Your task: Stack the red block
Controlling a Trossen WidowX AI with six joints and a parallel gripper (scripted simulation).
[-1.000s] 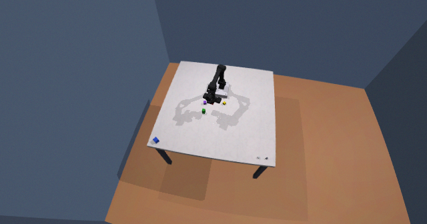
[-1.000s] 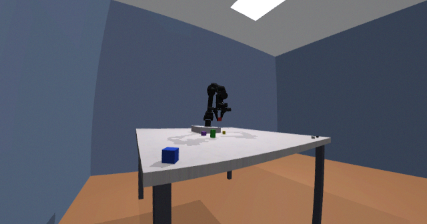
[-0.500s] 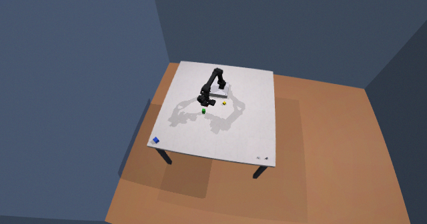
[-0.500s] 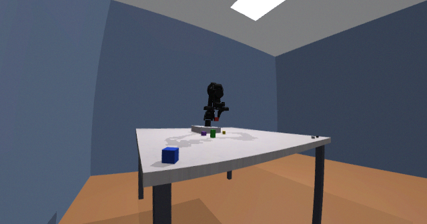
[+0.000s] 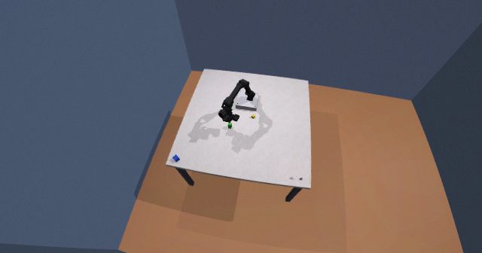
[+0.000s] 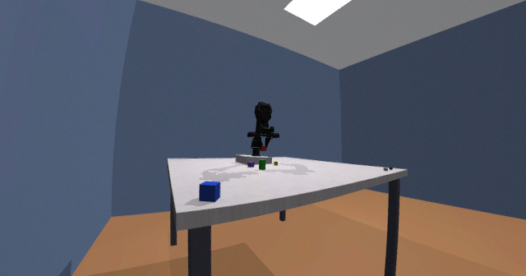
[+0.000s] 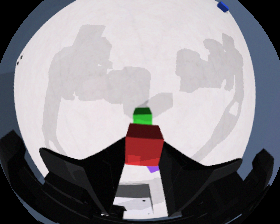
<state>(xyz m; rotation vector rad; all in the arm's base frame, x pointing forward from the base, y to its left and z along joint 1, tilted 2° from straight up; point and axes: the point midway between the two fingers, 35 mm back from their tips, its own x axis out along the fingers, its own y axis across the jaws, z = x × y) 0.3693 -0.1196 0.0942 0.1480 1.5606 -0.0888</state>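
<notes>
Now: gripper tip 130 mm past the purple block, 20 mm to the left of it and 110 mm above it. Round my gripper tip: blue block: 450 mm ahead, 380 mm to the right, 100 mm below; then red block: 10 mm above; then yellow block: 180 mm behind, 190 mm to the left, 110 mm below.
</notes>
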